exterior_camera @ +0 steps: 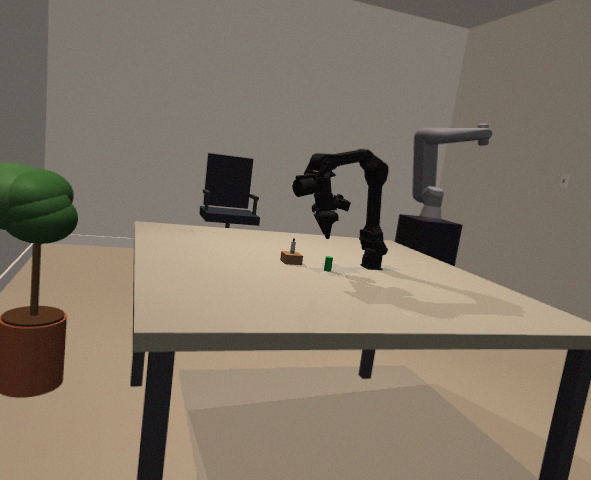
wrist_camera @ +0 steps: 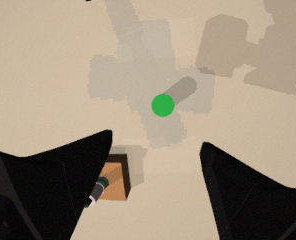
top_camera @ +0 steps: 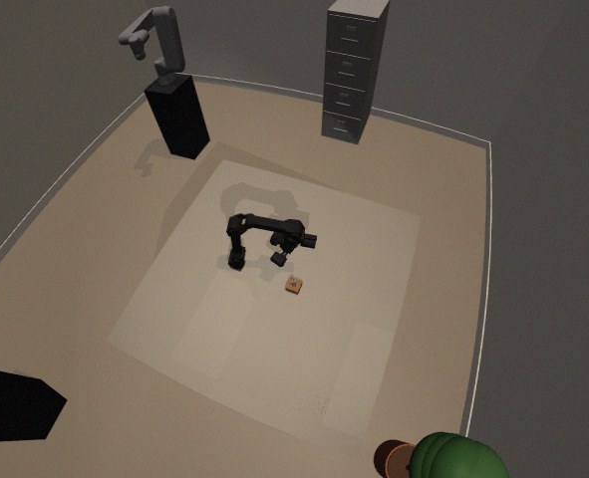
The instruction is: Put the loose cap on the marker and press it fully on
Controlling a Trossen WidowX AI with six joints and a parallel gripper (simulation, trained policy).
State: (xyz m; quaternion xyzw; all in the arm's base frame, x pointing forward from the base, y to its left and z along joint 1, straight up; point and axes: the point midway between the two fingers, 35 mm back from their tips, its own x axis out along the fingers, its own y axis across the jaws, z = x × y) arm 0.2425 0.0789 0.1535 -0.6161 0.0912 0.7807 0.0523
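The green cap lies 2 cm behind my gripper tip and 10 cm below it. Also, from my gripper tip: brown holder block: 8 cm ahead, 9 cm to the right, 10 cm below; then grey marker: 8 cm ahead, 9 cm to the right, 6 cm below.
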